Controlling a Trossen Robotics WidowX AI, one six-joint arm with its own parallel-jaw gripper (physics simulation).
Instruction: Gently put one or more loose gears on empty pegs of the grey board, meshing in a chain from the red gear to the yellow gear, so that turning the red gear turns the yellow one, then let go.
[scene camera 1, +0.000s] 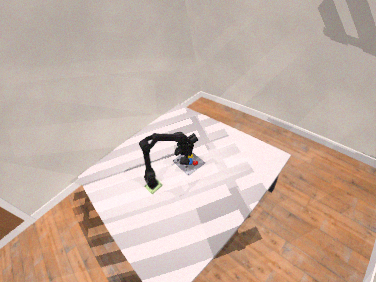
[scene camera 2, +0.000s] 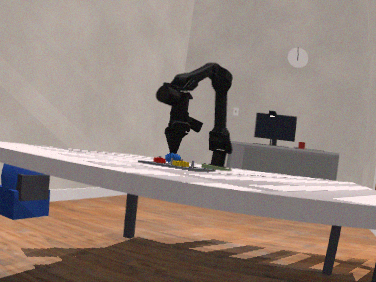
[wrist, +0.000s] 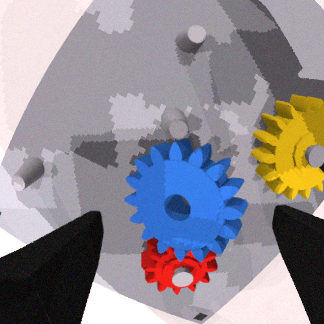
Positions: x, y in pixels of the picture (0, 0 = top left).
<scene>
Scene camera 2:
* gripper: 173, 154
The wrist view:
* gripper: 189, 220
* blue gear: 168, 172
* red gear: 159, 267
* yellow gear: 283, 166
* grey board: 98, 106
</scene>
